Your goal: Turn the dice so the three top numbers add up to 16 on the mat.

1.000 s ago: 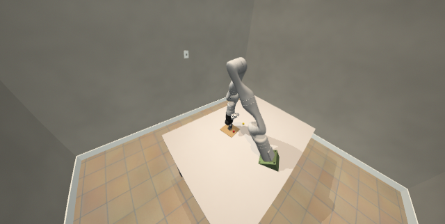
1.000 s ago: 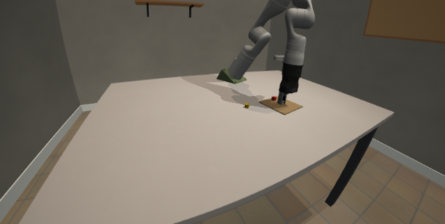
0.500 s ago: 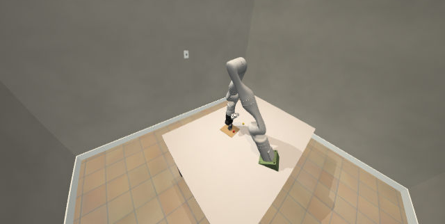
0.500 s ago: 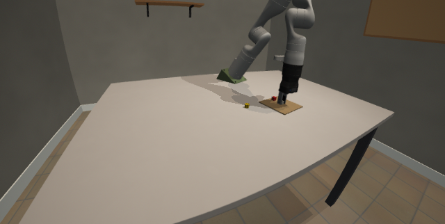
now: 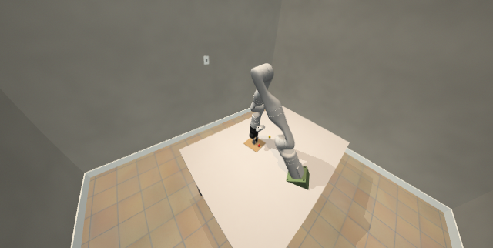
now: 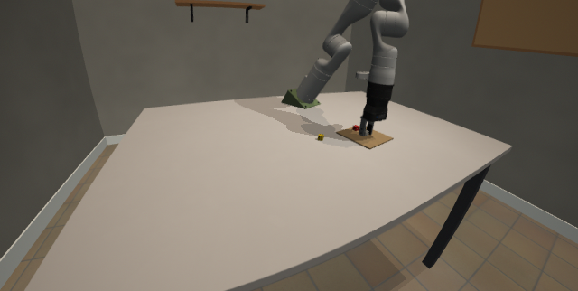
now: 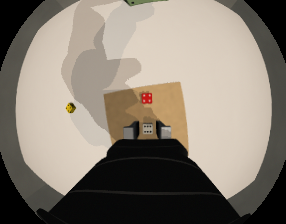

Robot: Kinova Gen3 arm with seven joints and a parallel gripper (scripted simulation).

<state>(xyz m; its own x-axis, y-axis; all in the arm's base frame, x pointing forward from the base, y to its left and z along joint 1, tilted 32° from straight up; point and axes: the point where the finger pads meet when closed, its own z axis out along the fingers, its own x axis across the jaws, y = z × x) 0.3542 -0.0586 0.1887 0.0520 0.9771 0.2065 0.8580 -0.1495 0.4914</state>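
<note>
Now: the white die 10 mm below my hand. The rest, counted from my hand: tan mat (20 mm below); then red die (50 mm behind, 10 mm below); then yellow die (160 mm to the right, 50 mm behind, 20 mm below).
</note>
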